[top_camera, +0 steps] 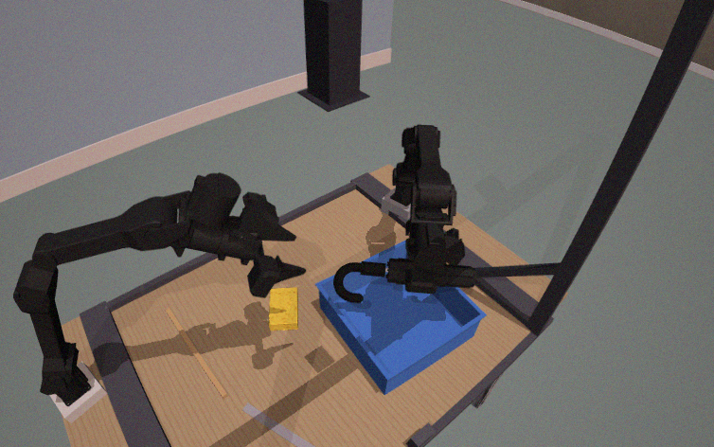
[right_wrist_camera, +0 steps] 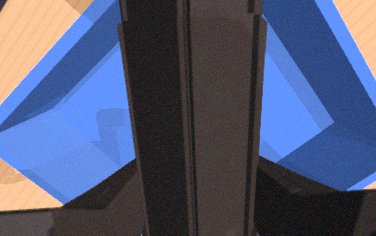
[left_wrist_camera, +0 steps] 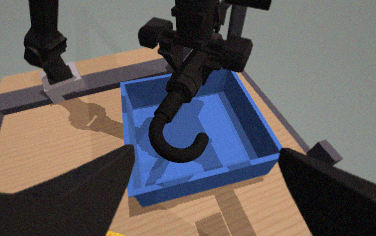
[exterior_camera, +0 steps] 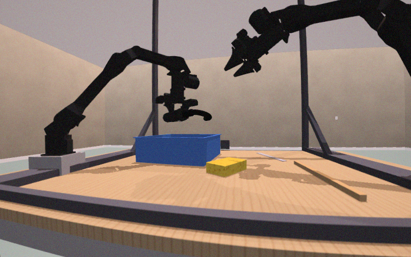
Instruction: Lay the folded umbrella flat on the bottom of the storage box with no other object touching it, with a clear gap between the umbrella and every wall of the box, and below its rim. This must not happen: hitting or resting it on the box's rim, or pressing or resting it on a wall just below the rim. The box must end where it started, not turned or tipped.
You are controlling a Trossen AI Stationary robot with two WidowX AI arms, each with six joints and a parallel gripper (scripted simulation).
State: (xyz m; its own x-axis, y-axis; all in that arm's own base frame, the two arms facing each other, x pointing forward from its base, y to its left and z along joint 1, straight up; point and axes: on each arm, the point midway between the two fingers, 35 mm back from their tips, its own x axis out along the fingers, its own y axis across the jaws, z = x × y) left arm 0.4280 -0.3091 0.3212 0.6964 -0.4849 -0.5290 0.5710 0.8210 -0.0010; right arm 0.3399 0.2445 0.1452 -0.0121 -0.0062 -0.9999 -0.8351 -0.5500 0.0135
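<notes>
Right now the blue storage box is 10 mm ahead of my right hand, 30 mm to the left of it and 150 mm below it. From my right hand the other things lie so: thin wooden stick (250 mm ahead, 470 mm to the left, 190 mm below); black folded umbrella (30 mm to the left, 20 mm below); grey strip (40 mm behind, 400 mm to the left, 200 mm below).
</notes>
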